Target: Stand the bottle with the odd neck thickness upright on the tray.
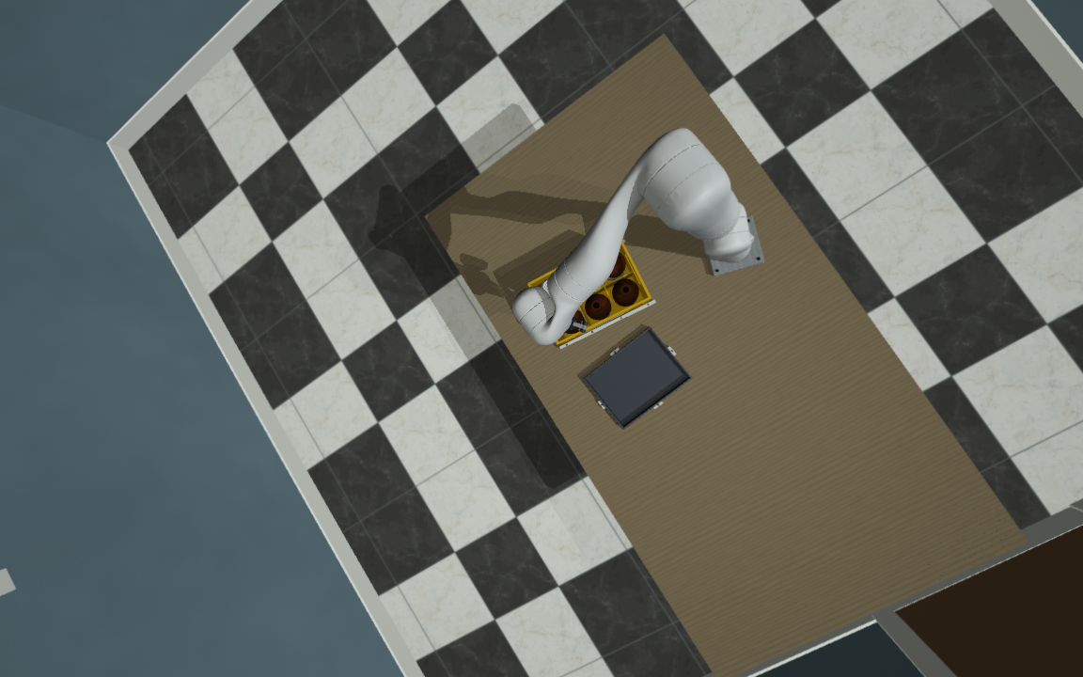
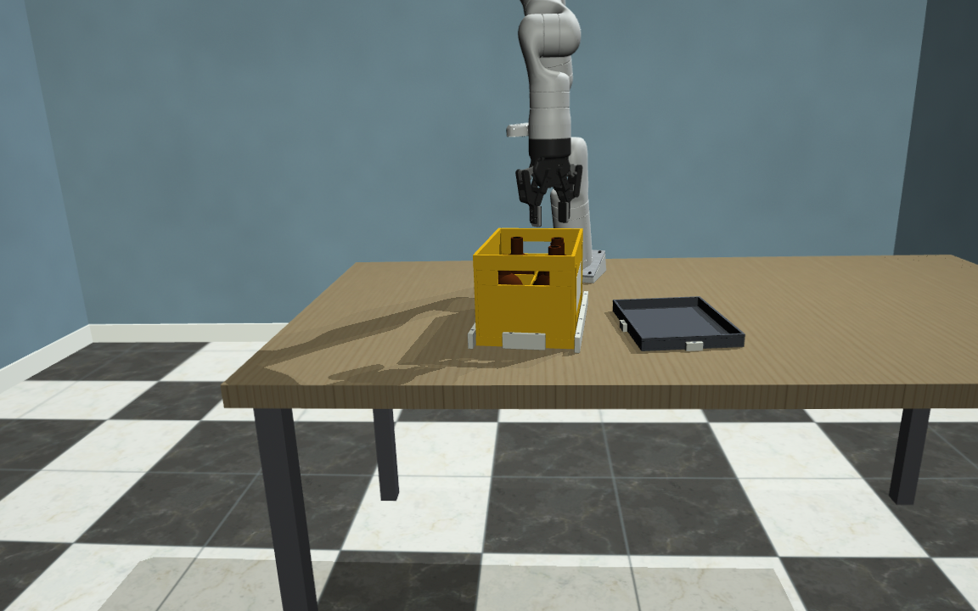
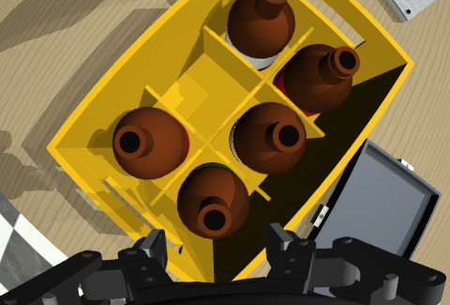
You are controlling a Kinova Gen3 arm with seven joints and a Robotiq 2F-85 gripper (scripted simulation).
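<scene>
The yellow crate is 150 mm below my hand, 90 mm behind it and 20 mm to the right of it. Also, from my hand: brown bottle: 160 mm behind, 150 mm below, 50 mm to the left; dark tray: 250 mm to the left, 220 mm below, 10 mm behind.
</scene>
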